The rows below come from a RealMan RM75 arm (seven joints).
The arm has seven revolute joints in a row. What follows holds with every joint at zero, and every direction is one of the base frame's. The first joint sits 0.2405 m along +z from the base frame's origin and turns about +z. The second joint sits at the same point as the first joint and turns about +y. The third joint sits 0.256 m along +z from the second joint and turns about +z. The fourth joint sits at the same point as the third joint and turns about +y. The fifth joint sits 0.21 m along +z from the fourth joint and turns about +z. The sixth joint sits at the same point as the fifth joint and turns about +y. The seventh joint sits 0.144 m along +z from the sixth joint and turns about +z. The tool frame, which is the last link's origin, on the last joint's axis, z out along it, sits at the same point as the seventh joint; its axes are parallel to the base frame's.
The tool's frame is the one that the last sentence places.
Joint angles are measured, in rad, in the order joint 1, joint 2, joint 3, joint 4, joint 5, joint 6, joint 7. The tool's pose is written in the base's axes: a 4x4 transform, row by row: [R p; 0 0 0 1], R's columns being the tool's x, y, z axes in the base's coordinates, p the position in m. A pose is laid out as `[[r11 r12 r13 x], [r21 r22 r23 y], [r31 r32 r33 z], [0 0 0 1]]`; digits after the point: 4 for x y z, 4 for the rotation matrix.
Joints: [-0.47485, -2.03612, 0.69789, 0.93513, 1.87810, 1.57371, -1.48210]
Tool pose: [[0.8258 0.4088 0.3884 -0.2487], [0.1906 -0.8506 0.4900 0.3492], [0.5307 -0.3306 -0.7804 0.0730], [0 0 0 1]]
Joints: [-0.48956, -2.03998, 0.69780, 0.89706, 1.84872, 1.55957, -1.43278]
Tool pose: [[0.8200 0.3896 0.4193 -0.2449], [0.1545 -0.8561 0.4932 0.3531], [0.5511 -0.3396 -0.7622 0.0679], [0 0 0 1]]
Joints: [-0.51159, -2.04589, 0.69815, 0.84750, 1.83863, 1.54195, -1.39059]
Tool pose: [[0.8147 0.3793 0.4387 -0.2417], [0.1389 -0.8620 0.4874 0.3574], [0.5631 -0.3361 -0.7550 0.0583], [0 0 0 1]]
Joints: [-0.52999, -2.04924, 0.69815, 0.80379, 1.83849, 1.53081, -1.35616]
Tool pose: [[0.8132 0.3703 0.4490 -0.2399], [0.1322 -0.8688 0.4772 0.3598], [0.5668 -0.3287 -0.7554 0.0496], [0 0 0 1]]
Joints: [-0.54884, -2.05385, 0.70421, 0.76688, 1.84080, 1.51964, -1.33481]
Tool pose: [[0.8120 0.3635 0.4566 -0.2367], [0.1328 -0.8769 0.4620 0.3621], [0.5683 -0.3145 -0.7603 0.0402], [0 0 0 1]]
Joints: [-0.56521, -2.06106, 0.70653, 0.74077, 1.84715, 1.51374, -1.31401]
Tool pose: [[0.8134 0.3515 0.4636 -0.2330], [0.1285 -0.8857 0.4462 0.3633], [0.5674 -0.3033 -0.7655 0.0319], [0 0 0 1]]
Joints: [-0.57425, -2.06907, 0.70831, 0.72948, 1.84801, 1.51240, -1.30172]
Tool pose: [[0.8122 0.3423 0.4724 -0.2294], [0.1228 -0.8919 0.4352 0.3636], [0.5703 -0.2955 -0.7664 0.0263], [0 0 0 1]]
